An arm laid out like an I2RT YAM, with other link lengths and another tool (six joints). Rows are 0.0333 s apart.
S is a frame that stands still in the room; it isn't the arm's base.
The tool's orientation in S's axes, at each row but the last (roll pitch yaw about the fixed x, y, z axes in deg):
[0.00 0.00 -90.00]
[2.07 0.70 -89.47]
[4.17 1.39 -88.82]
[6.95 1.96 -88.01]
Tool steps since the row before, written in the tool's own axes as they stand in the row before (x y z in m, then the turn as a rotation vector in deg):
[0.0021 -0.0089 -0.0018 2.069 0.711 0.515]
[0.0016 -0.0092 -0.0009 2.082 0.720 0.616]
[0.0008 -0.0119 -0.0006 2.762 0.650 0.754]
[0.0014 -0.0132 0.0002 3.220 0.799 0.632]
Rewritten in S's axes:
[-0.0089 -0.0021 -0.0018 0.711 -2.069 0.515]
[-0.0091 -0.0017 -0.0013 0.717 -2.083 0.616]
[-0.0118 -0.0010 -0.0015 0.651 -2.768 0.732]
[-0.0131 -0.0018 -0.0014 0.829 -3.216 0.613]

